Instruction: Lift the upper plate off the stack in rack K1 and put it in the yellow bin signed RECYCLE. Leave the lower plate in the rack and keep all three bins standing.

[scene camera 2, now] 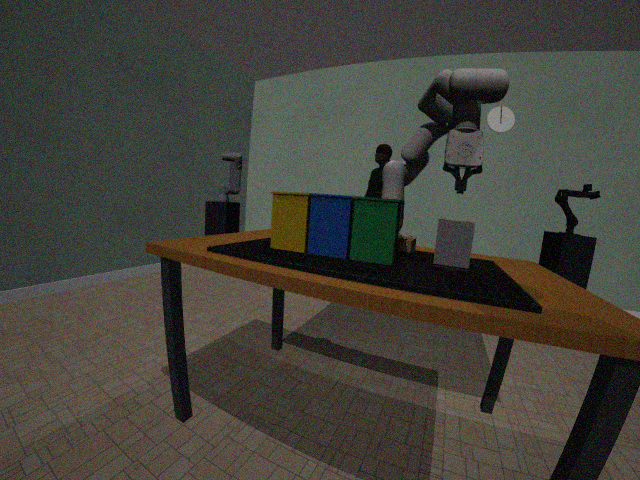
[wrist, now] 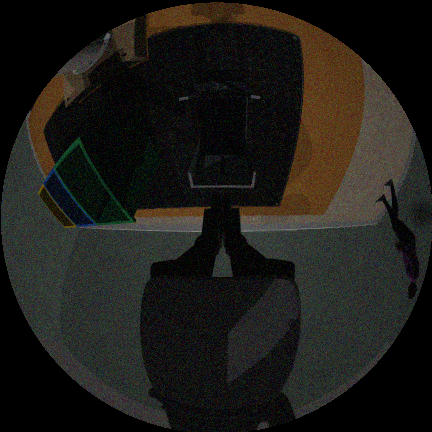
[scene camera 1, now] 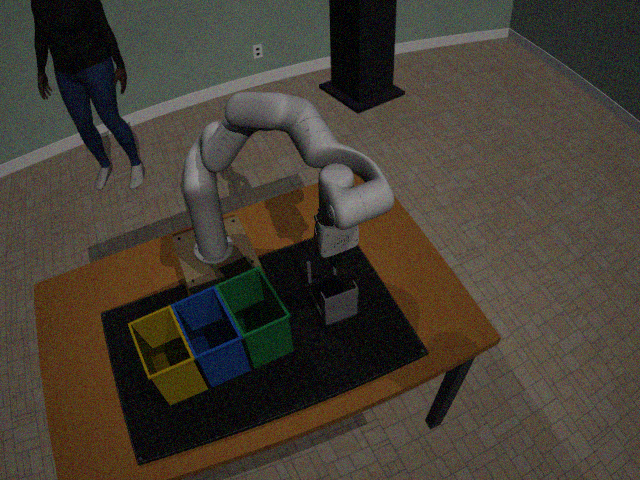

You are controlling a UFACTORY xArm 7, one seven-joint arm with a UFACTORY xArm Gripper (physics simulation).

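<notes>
The grey rack stands upright on the black mat, right of the bins in both scene views. Its inside is very dark, and I cannot tell the upper plate from the lower one. My gripper is shut and empty. It points down above the rack, clear of its walls; its dark fingers are hard to make out in scene view 1. The yellow bin stands upright at the left end of the bin row. No readable sign shows on it.
The blue bin and the green bin stand upright beside the yellow one, with the green bin nearest the rack. The black mat lies on the orange table. The arm's base is behind the bins.
</notes>
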